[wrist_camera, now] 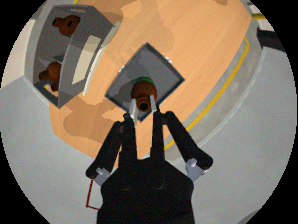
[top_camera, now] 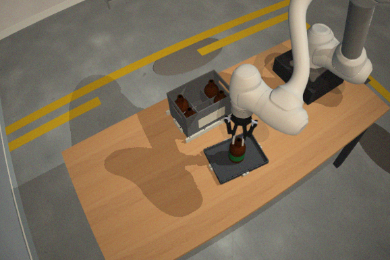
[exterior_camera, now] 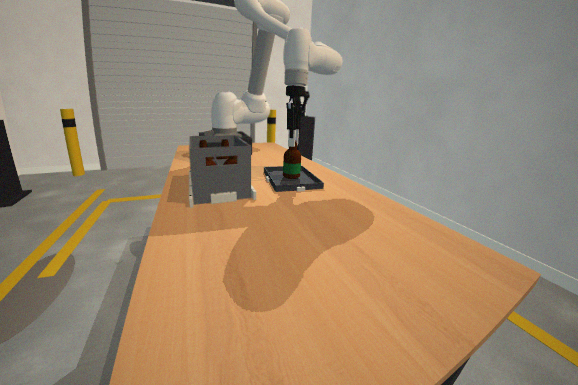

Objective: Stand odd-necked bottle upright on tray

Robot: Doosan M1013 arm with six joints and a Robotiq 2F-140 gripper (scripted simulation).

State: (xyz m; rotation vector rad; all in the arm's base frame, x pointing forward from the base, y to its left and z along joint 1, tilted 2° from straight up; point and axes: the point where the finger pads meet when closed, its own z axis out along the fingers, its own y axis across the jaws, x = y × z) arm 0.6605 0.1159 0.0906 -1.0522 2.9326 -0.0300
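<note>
The glass bottle lies 9 cm below my hand. From my hand the other things lie so: dark tray 17 cm below; then grey crate 3 cm behind, 30 cm to the right, 10 cm below.
</note>
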